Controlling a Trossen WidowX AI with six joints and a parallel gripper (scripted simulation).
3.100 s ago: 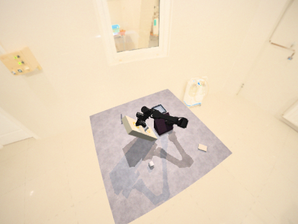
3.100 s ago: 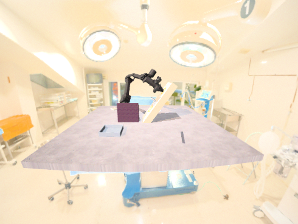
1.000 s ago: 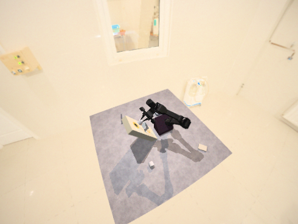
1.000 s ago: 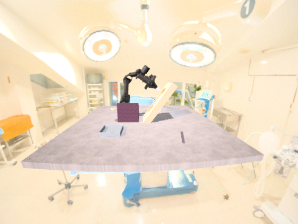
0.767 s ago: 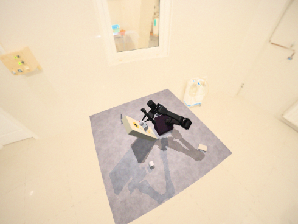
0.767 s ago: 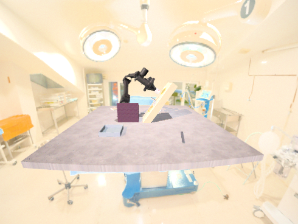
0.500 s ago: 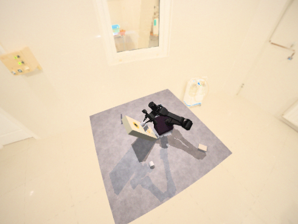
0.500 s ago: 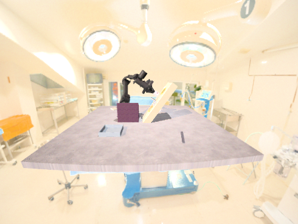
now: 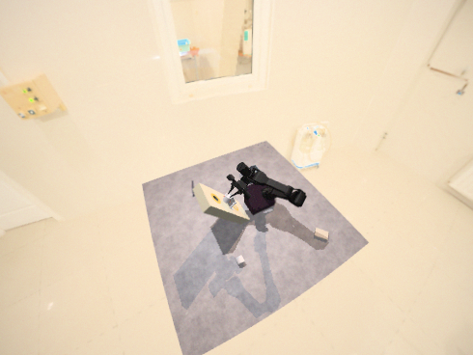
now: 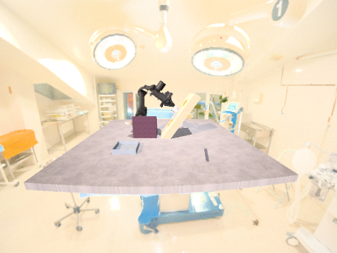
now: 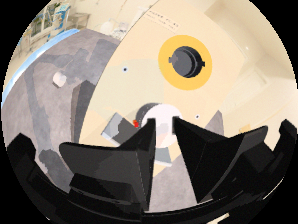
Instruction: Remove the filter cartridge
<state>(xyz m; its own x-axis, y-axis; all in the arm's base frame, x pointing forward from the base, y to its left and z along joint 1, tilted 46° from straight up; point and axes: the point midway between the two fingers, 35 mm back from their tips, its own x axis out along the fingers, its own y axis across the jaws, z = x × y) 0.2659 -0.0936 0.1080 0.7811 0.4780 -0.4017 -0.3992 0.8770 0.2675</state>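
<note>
Now: the round filter cartridge 1 cm ahead of my gripper tip and 2 cm below it. Round my gripper tip: flat tan piece 50 cm behind, 40 cm to the left, 24 cm below; tray 32 cm behind, 30 cm to the right, 24 cm below.
</note>
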